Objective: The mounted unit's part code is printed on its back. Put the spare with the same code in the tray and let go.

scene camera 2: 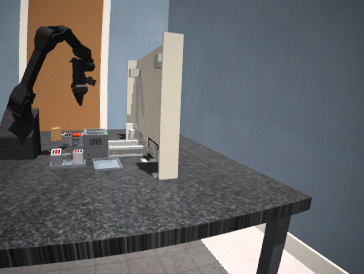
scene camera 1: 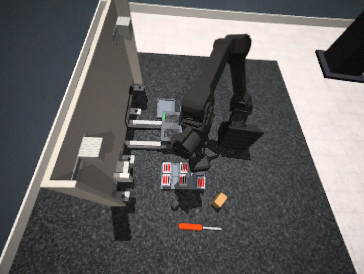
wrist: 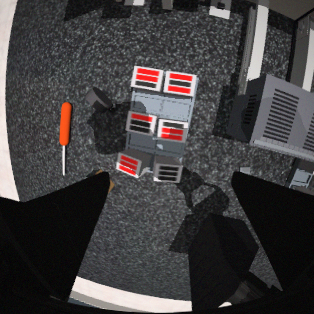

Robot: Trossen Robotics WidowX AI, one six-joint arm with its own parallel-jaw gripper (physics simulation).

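Seen in the pictures: gripper, fingertip midpoint: (scene camera 2: pixel 79 104) (wrist: pixel 172 177); arm's base, origin of the base link: (scene camera 2: pixel 24 120) (scene camera 1: pixel 236 125) (wrist: pixel 234 283).
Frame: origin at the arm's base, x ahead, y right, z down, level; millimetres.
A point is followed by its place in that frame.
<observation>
The mounted unit (scene camera 1: pixel 171 132) @(x 293, y -51, z 53 mm) (scene camera 2: pixel 95 145) @(x 301, y 64, z 94 mm) (wrist: pixel 282 110) @(x 299, y -56, z 52 mm) is a grey vented box on two rails; its back code is not readable. Six spares stand on a rack (wrist: pixel 162 106) @(x 248, y -226, z 144 mm). In the wrist view their stripes read, top to bottom: red-red-black (wrist: pixel 147 78) @(x 284, y -259, z 98 mm), red-black-red (wrist: pixel 180 83) @(x 290, y -206, z 99 mm), red-black-black (wrist: pixel 140 123) @(x 210, y -251, z 98 mm), black-red-red (wrist: pixel 172 131) @(x 213, y -195, z 98 mm), all red (wrist: pixel 130 164) @(x 135, y -249, z 93 mm), all black (wrist: pixel 168 171) @(x 143, y -181, z 95 mm). Two more spares (scene camera 2: pixel 56 156) @(x 174, y 182, z 105 mm) (scene camera 2: pixel 78 156) @(x 249, y 166, z 111 mm) stand beside the tray (scene camera 1: pixel 166 107) @(x 348, y 155, z 148 mm) (scene camera 2: pixel 107 164) @(x 351, y 146, z 148 mm). My gripper (scene camera 1: pixel 200 164) (scene camera 2: pixel 80 103) @(x 201, y -193, z -53 mm) (wrist: pixel 172 177) @(x 201, y -193, z -53 mm) is open and empty, high above the six-spare rack.
An upright panel (scene camera 1: pixel 92 107) (scene camera 2: pixel 170 107) @(x 547, y 310, z -75 mm) stands behind the rails. An orange screwdriver (scene camera 1: pixel 190 227) @(x 159, y -432, z 130 mm) (wrist: pixel 65 124) @(x 160, y -421, z 133 mm), a wooden block (scene camera 1: pixel 219 200) @(x 54, y -320, z 81 mm) (scene camera 2: pixel 56 134) @(x 54, y -298, z 114 mm) and a dark cylinder (scene camera 1: pixel 175 205) @(x 231, y -359, z 104 mm) (wrist: pixel 98 97) @(x 234, y -337, z 103 mm) lie near the six-spare rack. My arm hides the two-spare rack in scene camera 1.
</observation>
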